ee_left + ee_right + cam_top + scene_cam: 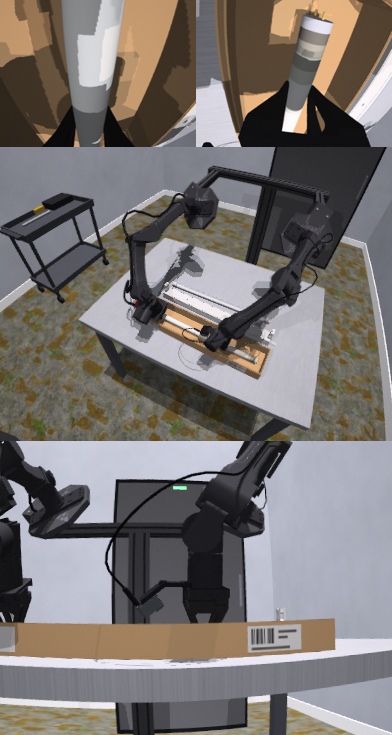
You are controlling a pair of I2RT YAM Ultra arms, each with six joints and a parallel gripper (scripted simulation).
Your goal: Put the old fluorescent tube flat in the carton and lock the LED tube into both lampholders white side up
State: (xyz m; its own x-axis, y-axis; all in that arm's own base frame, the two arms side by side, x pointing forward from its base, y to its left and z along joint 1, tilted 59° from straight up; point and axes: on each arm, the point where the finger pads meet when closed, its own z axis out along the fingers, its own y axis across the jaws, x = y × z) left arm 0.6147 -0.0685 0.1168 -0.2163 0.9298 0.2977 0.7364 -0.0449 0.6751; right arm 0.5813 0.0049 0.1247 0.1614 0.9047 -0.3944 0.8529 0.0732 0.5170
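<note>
Now: left hand 12 cm to the left of the old fluorescent tube. Round my left hand: light fixture: 16 cm behind, 11 cm to the right, 3 cm above; carton: 12 cm to the right; LED tube: 26 cm behind, 13 cm to the right, 1 cm below.
</note>
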